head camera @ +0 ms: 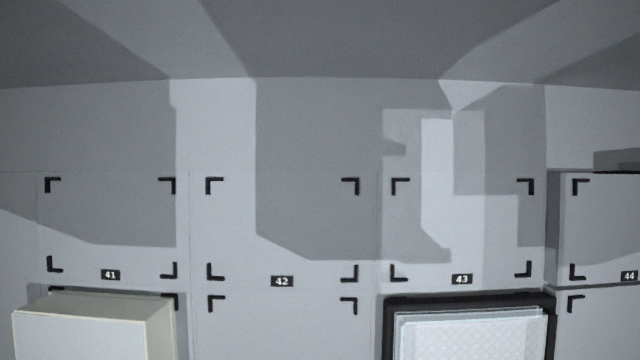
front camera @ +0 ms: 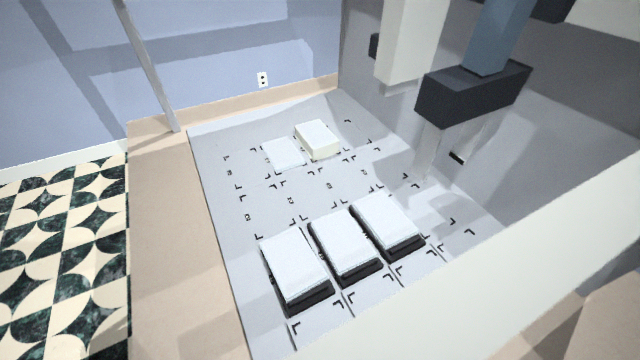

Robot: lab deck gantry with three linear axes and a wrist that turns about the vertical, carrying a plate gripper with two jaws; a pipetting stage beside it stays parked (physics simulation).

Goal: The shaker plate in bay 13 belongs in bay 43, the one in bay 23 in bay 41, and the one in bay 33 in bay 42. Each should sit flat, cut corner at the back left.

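Frame: origin at the robot's base, x back, y right, z up, level; metres.
Seen in the pictures: gripper, between the fingertips: (head camera: 624,285) (front camera: 437,167); robot's base, origin of its link: (front camera: 225,158).
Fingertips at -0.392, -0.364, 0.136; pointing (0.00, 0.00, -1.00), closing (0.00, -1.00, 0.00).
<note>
Offsets run from my fingertips to a thing's middle, as dx, dy, dz. "spot": to the spot under its first point.
Three clear-white shaker plates lie flat on black shakers in the front view: the bay 13 plate {+0.004, +0.321, -0.106} (front camera: 295,262) at the left, the bay 23 plate {+0.001, +0.213, -0.106} (front camera: 345,240) in the middle, the bay 33 plate {+0.005, +0.106, -0.106} (front camera: 387,217) (head camera: 470,340) at the right. Their cut corners cannot be made out. Bay 41 {spot: +0.326, -0.001, -0.136} (head camera: 110,225), bay 42 {spot: +0.163, -0.004, -0.136} (head camera: 282,225) and bay 43 {spot: +0.001, -0.003, -0.136} (head camera: 462,225) hold no plate in the head view. My gripper (front camera: 441,167) is open, its two jaws apart with nothing between them, raised above the deck beyond the bay 33 plate. It does not show in the head view.
A cream block {+0.328, +0.107, -0.115} (front camera: 317,140) (head camera: 80,335) stands in bay 31, in front of bay 41. Another clear-white plate {+0.328, +0.214, -0.128} (front camera: 283,154) lies beside it in the front view. The pale pipetting stage (front camera: 410,45) hangs beside the gripper. A grey raised block {spot: -0.128, -0.008, -0.121} (head camera: 600,220) is at bay 44.
</note>
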